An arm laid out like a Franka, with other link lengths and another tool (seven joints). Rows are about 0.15 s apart.
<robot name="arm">
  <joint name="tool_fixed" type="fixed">
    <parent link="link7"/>
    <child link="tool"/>
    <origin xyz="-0.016 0.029 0.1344" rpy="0 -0.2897 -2.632"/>
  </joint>
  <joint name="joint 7" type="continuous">
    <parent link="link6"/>
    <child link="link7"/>
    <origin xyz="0.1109 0 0" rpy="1.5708 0 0"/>
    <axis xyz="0 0 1"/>
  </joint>
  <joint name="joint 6" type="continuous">
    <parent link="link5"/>
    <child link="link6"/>
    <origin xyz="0 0 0" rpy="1.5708 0 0"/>
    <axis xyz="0 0 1"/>
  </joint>
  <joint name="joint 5" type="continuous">
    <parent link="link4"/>
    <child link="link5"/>
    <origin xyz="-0.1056 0.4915 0" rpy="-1.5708 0 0"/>
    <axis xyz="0 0 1"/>
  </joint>
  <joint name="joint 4" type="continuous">
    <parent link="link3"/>
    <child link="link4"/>
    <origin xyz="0.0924 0 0" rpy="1.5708 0 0"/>
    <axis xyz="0 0 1"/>
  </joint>
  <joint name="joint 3" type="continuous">
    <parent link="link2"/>
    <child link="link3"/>
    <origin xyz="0 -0.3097 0" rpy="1.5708 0 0"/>
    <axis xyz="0 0 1"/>
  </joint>
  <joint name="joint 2" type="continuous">
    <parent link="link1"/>
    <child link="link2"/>
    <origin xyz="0 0 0" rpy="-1.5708 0 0"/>
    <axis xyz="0 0 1"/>
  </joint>
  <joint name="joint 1" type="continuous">
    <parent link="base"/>
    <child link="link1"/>
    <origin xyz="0 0 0.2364"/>
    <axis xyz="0 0 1"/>
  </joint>
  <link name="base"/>
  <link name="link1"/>
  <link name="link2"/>
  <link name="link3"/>
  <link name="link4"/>
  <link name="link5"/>
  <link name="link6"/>
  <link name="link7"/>
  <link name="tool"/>
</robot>
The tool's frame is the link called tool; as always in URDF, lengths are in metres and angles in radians. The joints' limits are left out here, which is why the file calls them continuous.
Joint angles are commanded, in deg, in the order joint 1, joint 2, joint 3, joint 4, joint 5, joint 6, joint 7. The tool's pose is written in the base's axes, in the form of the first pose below.
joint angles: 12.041, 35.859, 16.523, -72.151, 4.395, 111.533, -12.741
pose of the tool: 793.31 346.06 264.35; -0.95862 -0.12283 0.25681; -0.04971 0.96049 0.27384; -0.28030 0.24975 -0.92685
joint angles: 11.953, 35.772, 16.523, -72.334, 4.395, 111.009, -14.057
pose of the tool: 792.76 344.75 262.72; -0.95824 -0.14436 0.24683; -0.07326 0.95834 0.27609; -0.27641 0.24648 -0.92890
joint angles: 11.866, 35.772, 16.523, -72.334, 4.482, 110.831, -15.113
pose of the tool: 793.42 343.68 262.37; -0.95660 -0.16055 0.24317; -0.08899 0.95561 0.28087; -0.27747 0.24705 -0.92843
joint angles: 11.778, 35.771, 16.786, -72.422, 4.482, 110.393, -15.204
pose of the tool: 791.45 345.17 261.11; -0.95833 -0.16407 0.23383; -0.09483 0.95491 0.28135; -0.26945 0.24745 -0.93068
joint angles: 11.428, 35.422, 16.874, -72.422, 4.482, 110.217, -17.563
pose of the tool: 793.90 341.44 266.09; -0.95074 -0.20134 0.23571; -0.12820 0.94767 0.29239; -0.28224 0.24777 -0.92679
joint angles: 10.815, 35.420, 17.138, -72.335, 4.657, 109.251, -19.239
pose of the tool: 795.19 335.83 265.67; -0.94966 -0.22231 0.22076; -0.15115 0.94230 0.29870; -0.27443 0.25030 -0.92846
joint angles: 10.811, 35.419, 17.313, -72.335, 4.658, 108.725, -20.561
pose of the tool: 793.93 337.64 265.02; -0.94601 -0.24697 0.20993; -0.17685 0.93604 0.30423; -0.27164 0.25067 -0.92918
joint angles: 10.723, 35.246, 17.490, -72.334, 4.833, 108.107, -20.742
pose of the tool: 792.06 338.35 266.73; -0.94697 -0.25058 0.20113; -0.18217 0.93434 0.30632; -0.26468 0.25343 -0.93044
